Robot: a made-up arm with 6 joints. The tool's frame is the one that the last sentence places. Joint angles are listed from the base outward.
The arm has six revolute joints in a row. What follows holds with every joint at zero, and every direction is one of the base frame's. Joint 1 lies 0.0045 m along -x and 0.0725 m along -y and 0.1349 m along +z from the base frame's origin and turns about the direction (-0.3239, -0.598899, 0.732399). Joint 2 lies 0.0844 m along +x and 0.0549 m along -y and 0.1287 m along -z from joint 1 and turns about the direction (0.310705, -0.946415, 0.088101). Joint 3 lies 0.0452 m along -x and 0.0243 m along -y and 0.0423 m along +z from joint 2 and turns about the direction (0.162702, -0.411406, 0.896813). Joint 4 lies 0.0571 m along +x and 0.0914 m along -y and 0.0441 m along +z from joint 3 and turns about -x. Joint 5 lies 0.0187 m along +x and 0.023 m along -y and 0.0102 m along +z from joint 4 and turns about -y. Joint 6 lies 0.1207 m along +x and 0.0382 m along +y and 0.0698 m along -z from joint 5 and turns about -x. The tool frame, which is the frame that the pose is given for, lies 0.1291 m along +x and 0.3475 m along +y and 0.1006 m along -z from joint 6; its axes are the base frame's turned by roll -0.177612, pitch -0.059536 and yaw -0.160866 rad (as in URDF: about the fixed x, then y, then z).
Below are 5 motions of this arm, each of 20 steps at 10 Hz.
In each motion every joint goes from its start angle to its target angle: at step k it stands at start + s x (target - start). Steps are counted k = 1, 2, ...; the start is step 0. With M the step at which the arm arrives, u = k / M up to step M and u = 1 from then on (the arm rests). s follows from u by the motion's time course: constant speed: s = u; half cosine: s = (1 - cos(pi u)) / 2; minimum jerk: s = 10 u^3 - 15 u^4 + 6 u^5.
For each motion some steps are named. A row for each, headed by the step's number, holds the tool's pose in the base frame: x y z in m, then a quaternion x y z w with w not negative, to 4 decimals.
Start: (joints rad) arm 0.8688 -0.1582 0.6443 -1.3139 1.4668 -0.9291
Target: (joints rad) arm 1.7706 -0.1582 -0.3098 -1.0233 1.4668 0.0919
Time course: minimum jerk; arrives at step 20
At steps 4, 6, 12, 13, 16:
4: 0.0805 -0.2346 0.6040 0.8516 -0.2151 0.2764 0.3901
6: 0.0317 -0.1800 0.6245 0.8107 -0.2645 0.2878 0.4360
12: -0.1487 0.0885 0.6226 0.5837 -0.5308 0.2747 0.5497
13: -0.1647 0.1251 0.6156 0.5485 -0.5725 0.2602 0.5511
16: -0.1881 0.1936 0.6038 0.4774 -0.6575 0.2169 0.5411

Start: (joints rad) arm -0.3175 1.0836 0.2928 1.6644 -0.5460 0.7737
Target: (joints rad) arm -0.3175 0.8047 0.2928 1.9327 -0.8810 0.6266
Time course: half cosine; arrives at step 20
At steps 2, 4, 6, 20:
2: 0.1930 -0.6718 -0.0973 -0.7488 0.0203 -0.5291 0.3987
4: 0.1823 -0.6740 -0.1052 -0.7504 0.0350 -0.5265 0.3980
6: 0.1651 -0.6769 -0.1163 -0.7524 0.0576 -0.5230 0.3962
20: 0.0345 -0.6833 -0.1587 -0.7523 0.2048 -0.5150 0.3562

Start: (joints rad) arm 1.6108 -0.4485 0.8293 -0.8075 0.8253 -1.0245
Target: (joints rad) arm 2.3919 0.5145 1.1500 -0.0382 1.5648 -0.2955
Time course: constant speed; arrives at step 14
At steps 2, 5, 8, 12, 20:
2: -0.2945 -0.0110 0.4657 0.3789 0.1046 0.8275 0.4010
5: -0.3043 -0.2026 0.3516 0.3353 0.0201 0.9218 0.1938
8: -0.2015 -0.3530 0.2520 -0.3369 0.0301 -0.9402 0.0396
12: 0.0288 -0.4319 0.1725 -0.4035 0.0176 -0.8520 0.3331
20: 0.1506 -0.4157 0.1567 -0.4555 -0.0267 -0.7671 0.4510

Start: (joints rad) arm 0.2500 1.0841 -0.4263 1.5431 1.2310 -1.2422
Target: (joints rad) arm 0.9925 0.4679 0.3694 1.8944 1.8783 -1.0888
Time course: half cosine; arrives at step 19
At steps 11, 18, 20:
11: 0.1847 -0.0321 -0.2163 -0.4027 -0.6041 0.6435 0.2425
18: 0.3174 -0.1329 -0.1652 0.4625 0.5118 -0.7172 0.0989
20: 0.3201 -0.1340 -0.1631 0.4630 0.5095 -0.7176 0.1053

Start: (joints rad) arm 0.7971 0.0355 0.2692 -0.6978 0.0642 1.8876
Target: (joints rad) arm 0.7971 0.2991 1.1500 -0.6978 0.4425 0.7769
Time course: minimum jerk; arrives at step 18
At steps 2, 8, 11, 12, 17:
2: 0.4805 0.1531 -0.0359 -0.5677 -0.5428 0.0763 0.6142
8: 0.2321 0.3453 0.0302 -0.2908 -0.6346 0.2206 0.6812
11: -0.0264 0.3536 0.0803 -0.0700 -0.6473 0.3734 0.6608
12: -0.0999 0.3289 0.0909 -0.0097 -0.6398 0.4214 0.6426
17: -0.2521 0.2270 0.1068 0.1198 -0.6017 0.5367 0.5793

